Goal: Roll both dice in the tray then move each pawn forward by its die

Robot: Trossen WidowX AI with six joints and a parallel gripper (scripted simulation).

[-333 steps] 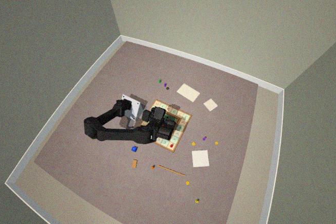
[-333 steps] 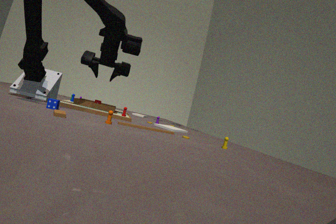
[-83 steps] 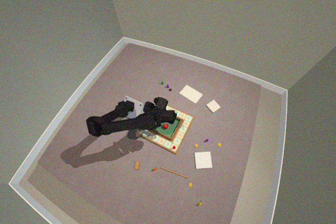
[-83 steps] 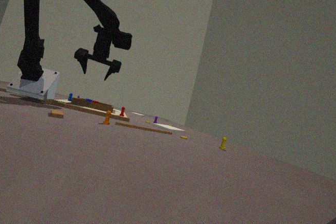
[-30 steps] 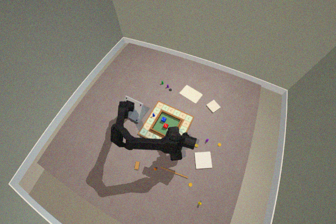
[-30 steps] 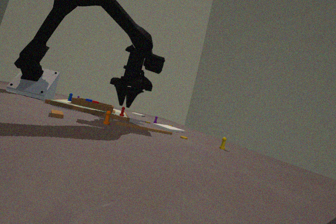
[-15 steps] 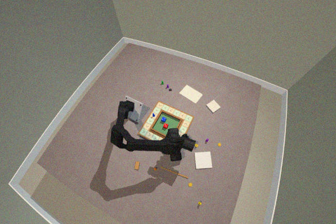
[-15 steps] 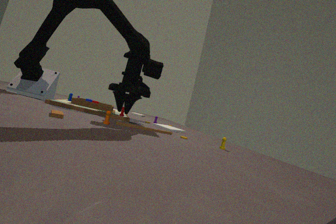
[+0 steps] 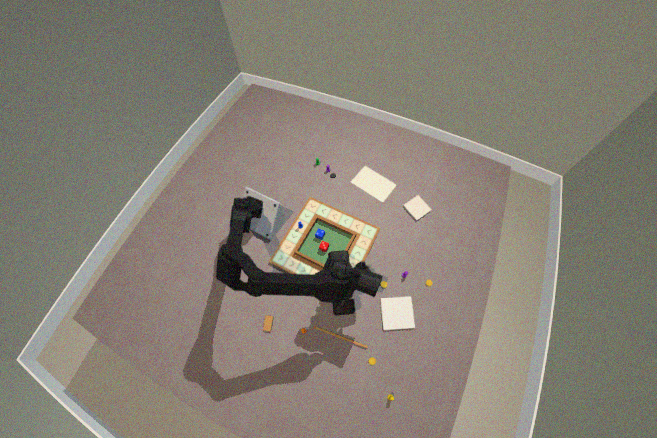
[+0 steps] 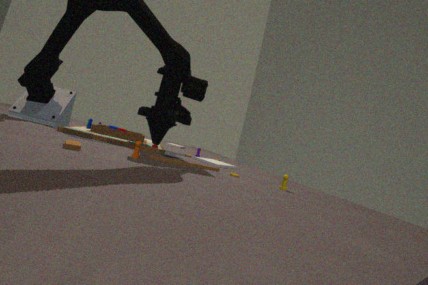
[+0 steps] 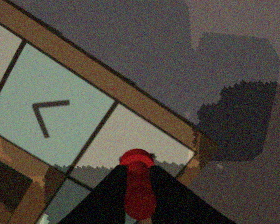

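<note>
My gripper tip is 220 mm past the blue pawn, 150 mm to the right of it and 10 mm below it. From my gripper tip the other things lie so: green tray 120 mm to the left, 110 mm behind, 10 mm below; then red pawn 10 mm above; then wooden stick 140 mm to the right, 60 mm ahead, 20 mm below.
</note>
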